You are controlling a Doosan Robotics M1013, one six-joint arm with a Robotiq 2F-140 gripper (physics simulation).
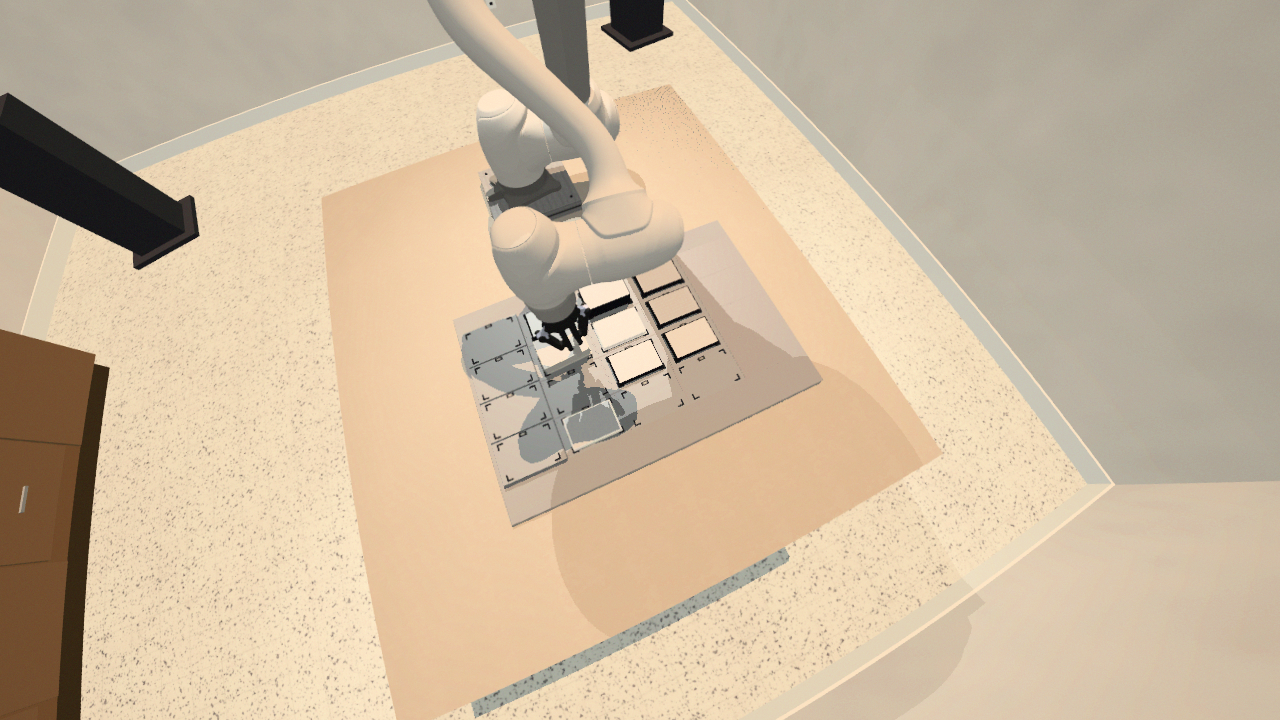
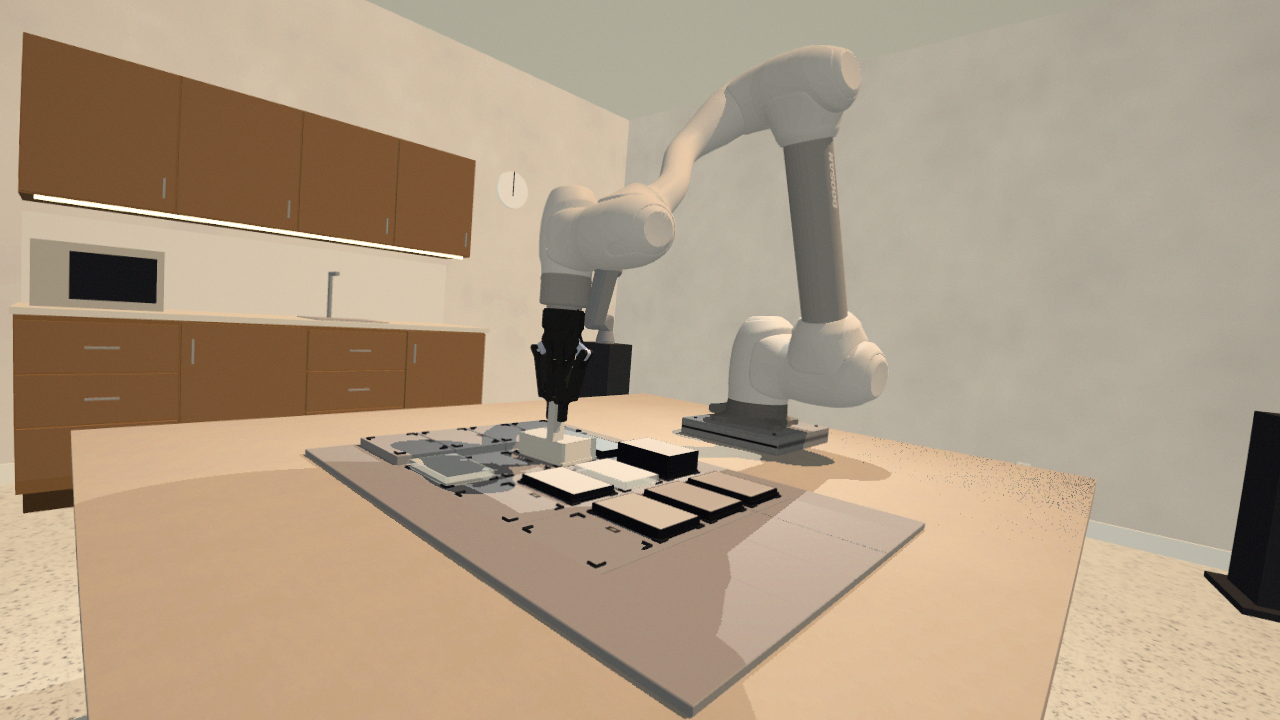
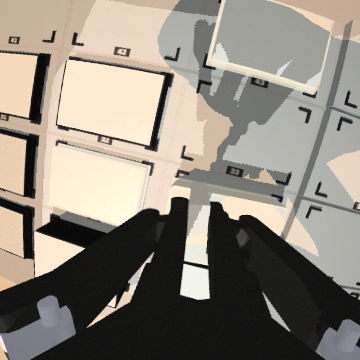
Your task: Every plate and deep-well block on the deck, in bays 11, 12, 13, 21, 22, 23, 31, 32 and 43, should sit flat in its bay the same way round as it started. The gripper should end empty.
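Frame: origin at the arm's base, x ahead, y left, z up, level; centimetres.
Where they show: gripper, fingertip midpoint: (image 1: 577, 351) (image 2: 554, 440) (image 3: 197, 195); arm's base, link origin: (image 1: 525, 184) (image 2: 755, 421).
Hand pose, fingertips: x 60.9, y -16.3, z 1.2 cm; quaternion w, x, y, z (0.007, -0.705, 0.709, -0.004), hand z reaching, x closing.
Observation:
Each offset is from my fingertips to the centre of the thing. "pt": to the spot under its first point. Level surfaces: height alone.
My gripper (image 1: 562, 343) (image 2: 555, 413) (image 3: 197, 195) is shut on a thin pale bar, which points down over the tall cream block @[dz -2.0, dx -4.0, dy -2.7 cm] (image 2: 555, 445) in bay 23; contact is unclear. A thin plate @[dz -3.5, dx +17.1, dy -7.1 cm] (image 1: 592, 426) (image 2: 452, 468) (image 3: 270, 45) lies in bay 43 and looks slightly turned against its corner marks. The bay 32 plate @[dz -3.5, dx +9.7, dy +11.0 cm] (image 1: 635, 360) (image 2: 567, 483) (image 3: 112, 102), bay 22 plate @[dz -3.5, dx -0.8, dy +13.0 cm] (image 1: 620, 328) (image 3: 97, 182) and tall bay 12 block @[dz -2.2, dx -11.3, dy +15.1 cm] (image 1: 604, 292) (image 2: 657, 456) look flat. Plates in bays 31 @[dz -3.5, dx +12.8, dy +27.1 cm] (image 1: 691, 337), 21 (image 1: 673, 306) and 11 @[dz -3.5, dx -8.2, dy +31.2 cm] (image 1: 659, 276) look flat. The bay 13 piece is mostly hidden.
The grey deck @[dz -4.3 cm] (image 1: 760, 353) (image 2: 805, 573) lies on the tan table @[dz -5.3 cm] (image 1: 429, 555) (image 2: 268, 582). Raised marked bays @[pt dz -2.8, dx +13.8, dy -22.9 cm] (image 1: 529, 450) run along one side, beside the bay 43 plate. The arm's base (image 1: 537, 198) (image 2: 756, 429) stands behind the deck. Tall block sides rise among lower plates.

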